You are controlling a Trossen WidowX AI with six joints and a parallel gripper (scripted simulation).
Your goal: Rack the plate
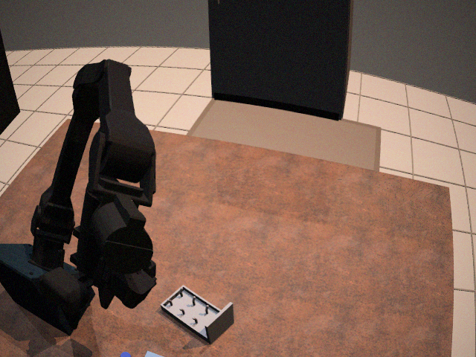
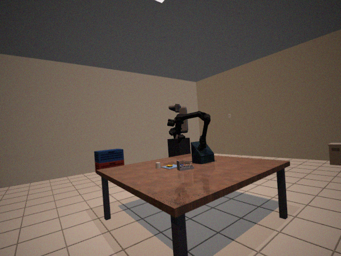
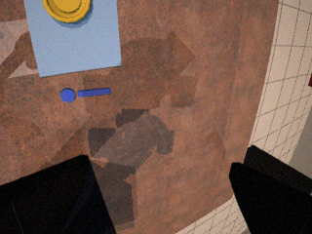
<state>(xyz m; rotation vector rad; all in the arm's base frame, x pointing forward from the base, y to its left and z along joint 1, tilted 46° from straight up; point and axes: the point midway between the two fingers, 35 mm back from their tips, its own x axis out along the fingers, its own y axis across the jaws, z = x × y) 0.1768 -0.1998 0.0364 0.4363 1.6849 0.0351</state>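
Now: gripper tip 23 cm above the yellow plate and 12 cm short of it. The rest, counted from my gripper tip: grey dish rack: 22 cm below, 18 cm to the left, 10 cm ahead.
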